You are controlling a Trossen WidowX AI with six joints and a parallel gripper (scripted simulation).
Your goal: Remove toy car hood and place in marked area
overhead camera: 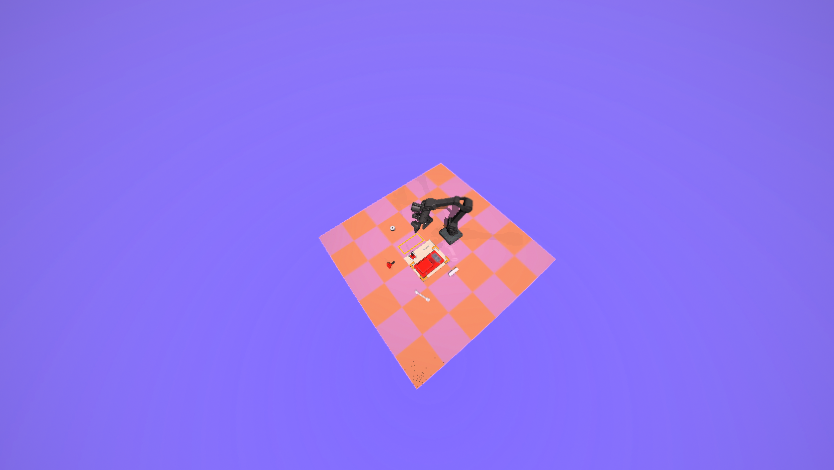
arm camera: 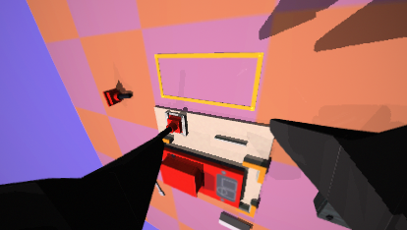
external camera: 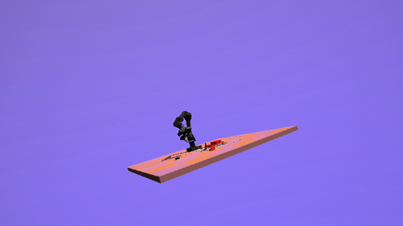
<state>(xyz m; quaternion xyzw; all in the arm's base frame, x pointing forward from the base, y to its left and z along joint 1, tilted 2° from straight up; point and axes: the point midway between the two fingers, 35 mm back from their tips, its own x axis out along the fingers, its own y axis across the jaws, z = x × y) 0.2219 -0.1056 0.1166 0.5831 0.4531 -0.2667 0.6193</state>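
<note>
Now: the red hood 10 cm ahead of my gripper tip, 22 cm to the left of it and 8 cm below it. Round my gripper tip: base plate (6 cm ahead, 18 cm to the left, 11 cm below); then wheel (13 cm ahead, 20 cm to the right, 11 cm below).
</note>
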